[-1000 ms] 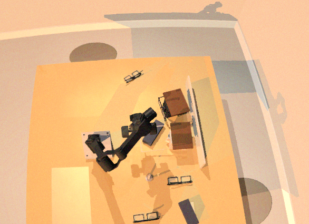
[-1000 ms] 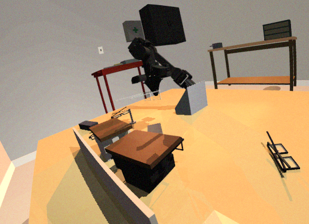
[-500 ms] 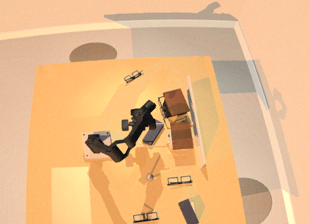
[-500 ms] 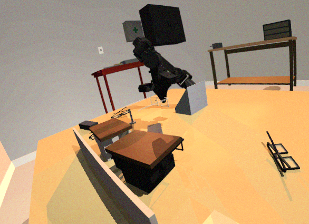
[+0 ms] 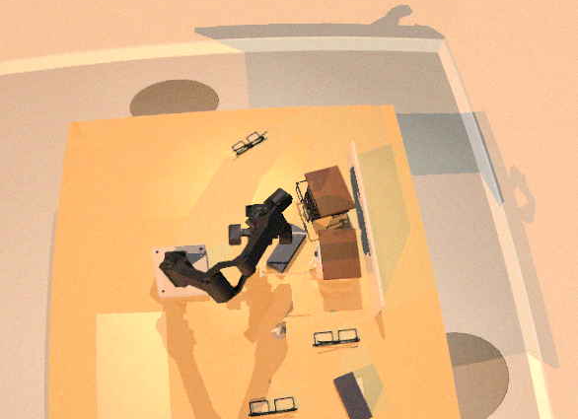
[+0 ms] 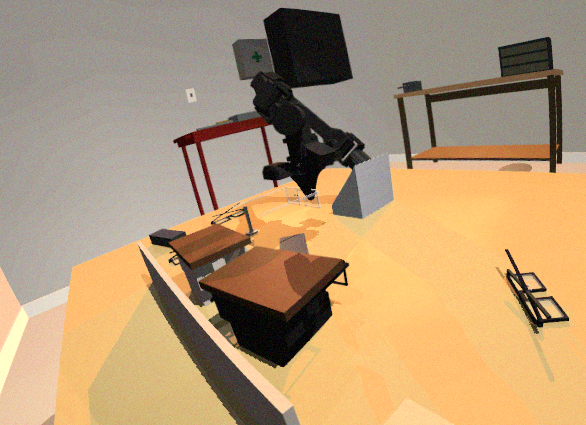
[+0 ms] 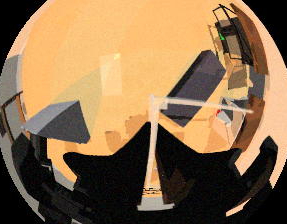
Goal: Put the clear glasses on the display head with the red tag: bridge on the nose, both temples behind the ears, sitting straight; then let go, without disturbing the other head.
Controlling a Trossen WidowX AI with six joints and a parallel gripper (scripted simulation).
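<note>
Right now my gripper tip is 220 mm short of the pale head, 60 mm above it and 40 mm to the left of it. The rest, counted from my gripper tip: dark head: 220 mm ahead, 170 mm to the left, 60 mm below; then white back panel: 360 mm ahead, 70 mm to the left, 60 mm below.
</note>
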